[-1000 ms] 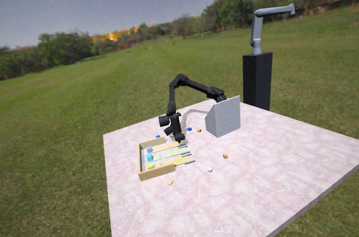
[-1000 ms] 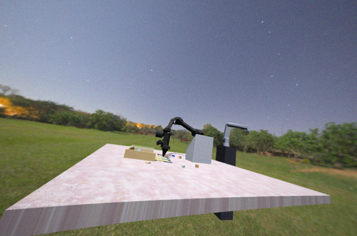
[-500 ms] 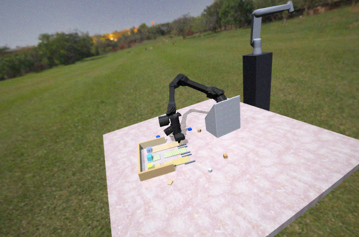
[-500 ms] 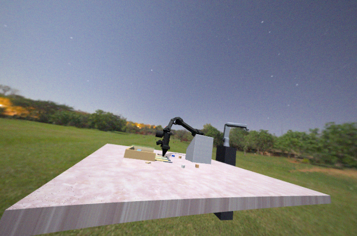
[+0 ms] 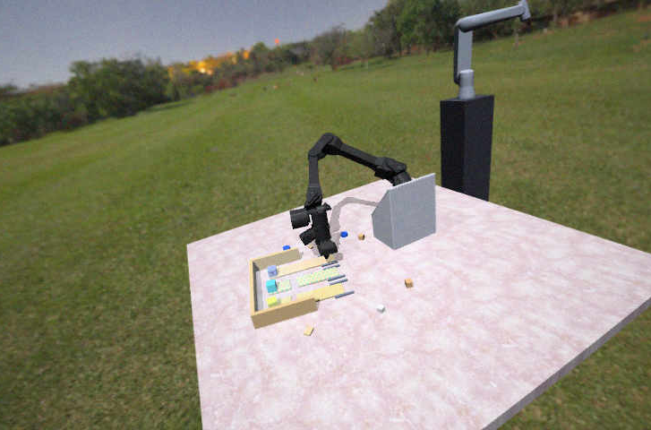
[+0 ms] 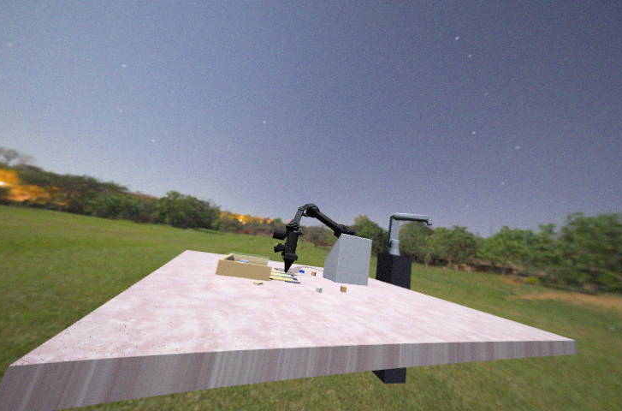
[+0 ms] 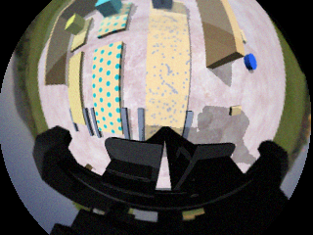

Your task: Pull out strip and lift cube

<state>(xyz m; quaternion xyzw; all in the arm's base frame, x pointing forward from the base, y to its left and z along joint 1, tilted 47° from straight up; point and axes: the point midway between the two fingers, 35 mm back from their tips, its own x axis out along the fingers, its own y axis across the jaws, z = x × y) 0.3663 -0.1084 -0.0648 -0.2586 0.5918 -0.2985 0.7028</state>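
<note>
The labelled cube lies 21 cm ahead of my gripper tip, 2 cm above it and 1 cm to the right of it.
</note>
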